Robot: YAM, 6 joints.
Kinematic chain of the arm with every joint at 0, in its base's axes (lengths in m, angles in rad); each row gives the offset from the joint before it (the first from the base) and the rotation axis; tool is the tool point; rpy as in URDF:
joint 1: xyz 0 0 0.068 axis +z
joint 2: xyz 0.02 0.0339 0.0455 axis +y
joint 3: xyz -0.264 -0.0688 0 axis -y
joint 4: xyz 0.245 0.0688 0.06 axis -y
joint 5: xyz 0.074 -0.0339 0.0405 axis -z
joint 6: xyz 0.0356 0 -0.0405 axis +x
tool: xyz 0 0 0 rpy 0 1.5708 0
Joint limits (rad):
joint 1: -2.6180..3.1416
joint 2: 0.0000..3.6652
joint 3: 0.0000..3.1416
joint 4: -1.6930..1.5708
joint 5: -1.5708..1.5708
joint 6: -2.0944..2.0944
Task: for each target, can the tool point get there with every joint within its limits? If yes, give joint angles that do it. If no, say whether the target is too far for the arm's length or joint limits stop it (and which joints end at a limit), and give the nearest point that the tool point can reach.
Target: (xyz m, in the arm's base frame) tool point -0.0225 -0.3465 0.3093
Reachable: yes | joints -1.7122 1.5564 0.9453 0.8513 -0.8403 -0.3537
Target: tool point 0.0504 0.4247 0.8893
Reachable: no: too far | nearest point 0.0367 0.3090 0.6675 | short by 0.251 m
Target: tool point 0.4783 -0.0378 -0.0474
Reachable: yes | joints -0.1286 2.7943 1.4517 1.0842 -0.7342 -1.4468
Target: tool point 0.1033 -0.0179 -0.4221
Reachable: no: joint limits stop it (at a limit: joint 2) | nearest point 0.1253 -0.0217 -0.3594 | short by 0.067 m
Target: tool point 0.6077 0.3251 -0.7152
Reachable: no: too far | nearest point 0.3898 0.2085 -0.3243 | short by 0.462 m
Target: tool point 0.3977 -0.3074 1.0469
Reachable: no: too far | nearest point 0.2433 -0.1880 0.6694 | short by 0.425 m
